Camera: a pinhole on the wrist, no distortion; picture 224 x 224 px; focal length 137.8 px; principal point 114.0 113.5 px. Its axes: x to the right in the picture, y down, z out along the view. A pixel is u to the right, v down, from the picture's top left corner.
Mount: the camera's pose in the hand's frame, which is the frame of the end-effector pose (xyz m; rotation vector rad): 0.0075 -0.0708 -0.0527 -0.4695 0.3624 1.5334
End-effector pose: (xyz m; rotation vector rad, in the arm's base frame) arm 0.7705 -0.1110 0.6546 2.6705 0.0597 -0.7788
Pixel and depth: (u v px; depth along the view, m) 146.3 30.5 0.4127
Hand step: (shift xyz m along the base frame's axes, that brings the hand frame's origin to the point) 0.0878 -0.3193 -0.2587
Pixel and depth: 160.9 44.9 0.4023
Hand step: 0.0686 -0.3318 -0.1993
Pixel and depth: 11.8 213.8 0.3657
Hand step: -0.4556 0.0008 -0.1896
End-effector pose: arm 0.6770 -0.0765 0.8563 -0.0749 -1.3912 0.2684
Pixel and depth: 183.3 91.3 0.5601
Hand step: -0.3415 0.4263 0.0194
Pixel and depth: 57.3 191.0 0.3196
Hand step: -0.2972 -0.0998 -0.1312
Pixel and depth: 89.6 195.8 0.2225
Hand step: -0.1690 -0.0435 -0.1086
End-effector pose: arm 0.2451 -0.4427 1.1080 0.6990 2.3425 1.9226
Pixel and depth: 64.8 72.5 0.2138
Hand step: -0.0063 0.1770 -0.0523
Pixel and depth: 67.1 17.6 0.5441
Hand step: -0.1340 0.6240 0.0118
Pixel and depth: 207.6 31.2 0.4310
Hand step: -0.0302 0.3129 0.3970
